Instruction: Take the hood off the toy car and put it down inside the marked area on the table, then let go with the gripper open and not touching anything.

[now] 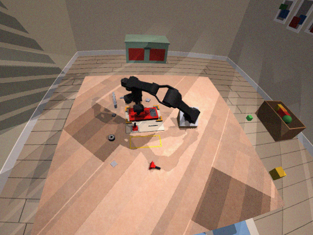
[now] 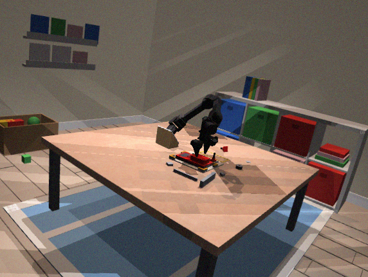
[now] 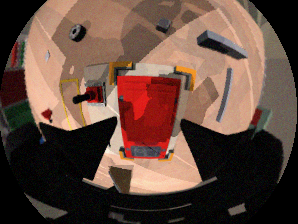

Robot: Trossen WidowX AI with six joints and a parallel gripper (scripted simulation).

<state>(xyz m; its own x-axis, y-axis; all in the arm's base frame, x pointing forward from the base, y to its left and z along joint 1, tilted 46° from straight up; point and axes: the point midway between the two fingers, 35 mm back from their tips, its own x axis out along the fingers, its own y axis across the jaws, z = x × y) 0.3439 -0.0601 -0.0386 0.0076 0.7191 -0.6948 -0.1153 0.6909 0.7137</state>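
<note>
The hood is 20 mm below my gripper tip. From my gripper tip the other things lie so: grey bar: 180 mm ahead, 150 mm to the right, 40 mm below; then black wheel: 190 mm to the left, 160 mm ahead, 50 mm below.
</note>
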